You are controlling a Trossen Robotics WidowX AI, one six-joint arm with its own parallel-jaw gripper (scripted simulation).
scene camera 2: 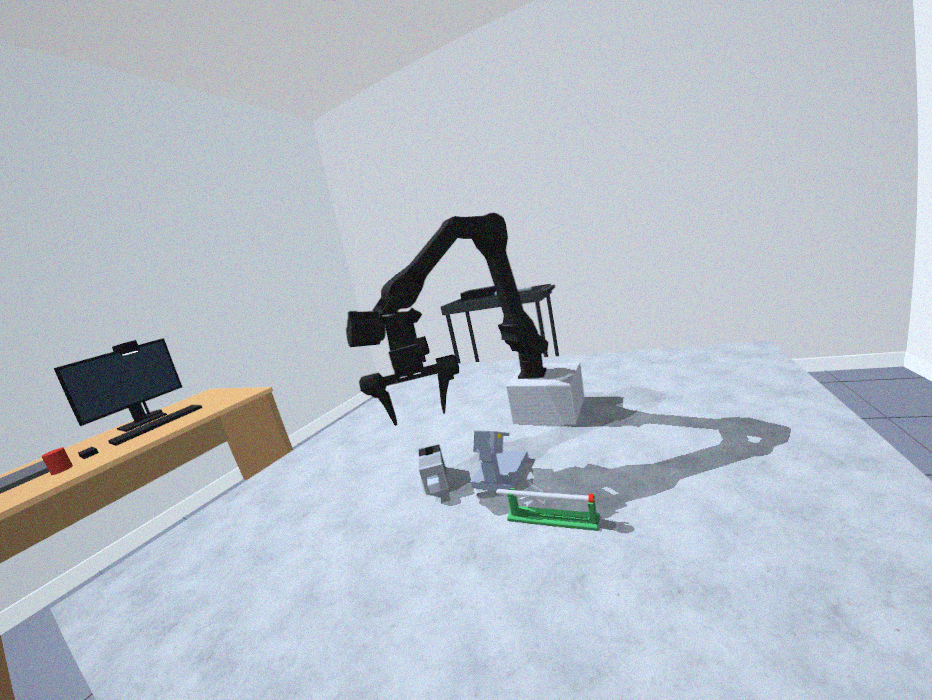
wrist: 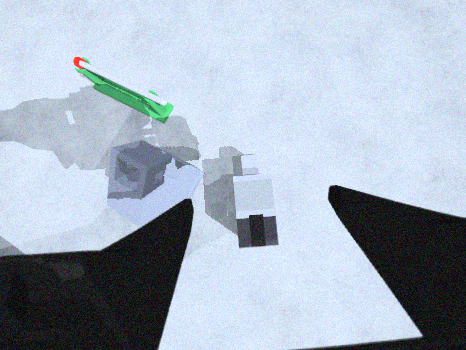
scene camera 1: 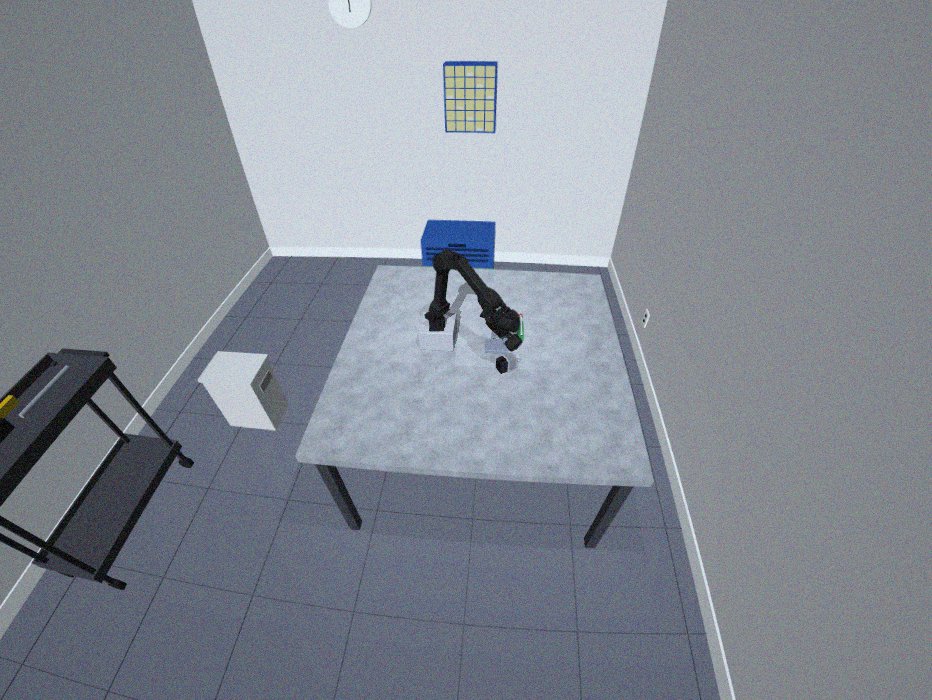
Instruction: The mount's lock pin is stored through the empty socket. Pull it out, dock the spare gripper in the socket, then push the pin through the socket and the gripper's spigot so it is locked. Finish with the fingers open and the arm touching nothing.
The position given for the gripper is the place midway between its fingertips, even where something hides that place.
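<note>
Scene camera 2 shows the gripper (scene camera 2: 420, 419), which is open and holding nothing, and also a spare gripper (scene camera 2: 432, 471). With the wrist view, you get the gripper (wrist: 260, 198) again and the spare gripper (wrist: 255, 210) as well, along with a mount (wrist: 153, 181) and a green cradle (wrist: 127, 96).
</note>
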